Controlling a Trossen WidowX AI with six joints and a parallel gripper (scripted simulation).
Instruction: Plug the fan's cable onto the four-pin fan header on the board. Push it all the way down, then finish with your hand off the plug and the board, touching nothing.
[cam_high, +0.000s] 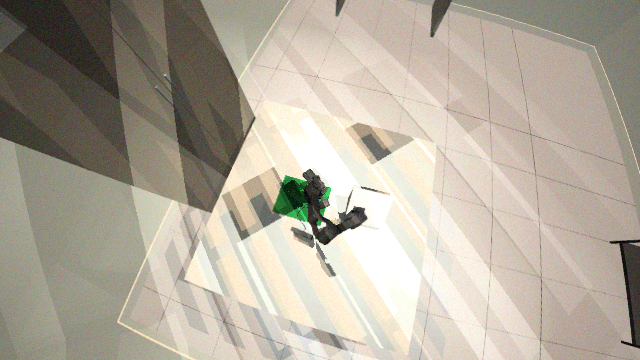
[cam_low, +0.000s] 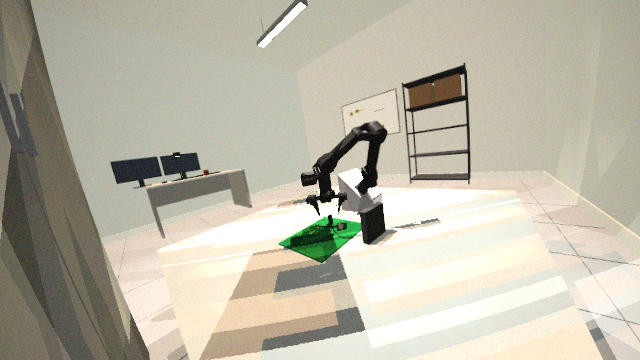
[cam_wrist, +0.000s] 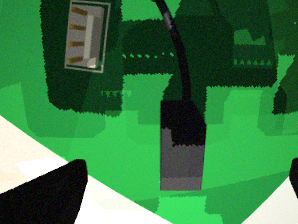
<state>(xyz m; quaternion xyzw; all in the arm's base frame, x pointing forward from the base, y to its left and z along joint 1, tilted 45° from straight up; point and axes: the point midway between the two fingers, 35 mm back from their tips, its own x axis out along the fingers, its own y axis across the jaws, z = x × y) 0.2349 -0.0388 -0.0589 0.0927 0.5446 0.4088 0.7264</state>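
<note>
Right now the fan plug is 20 mm below my gripper tip and 10 mm to the left of it. Round my gripper tip: fan (230 mm to the left, 50 mm ahead, 20 mm above); then four-pin fan header (70 mm to the left, 40 mm below, 20 mm ahead); then green board (100 mm ahead, 60 mm below, 30 mm to the left).
</note>
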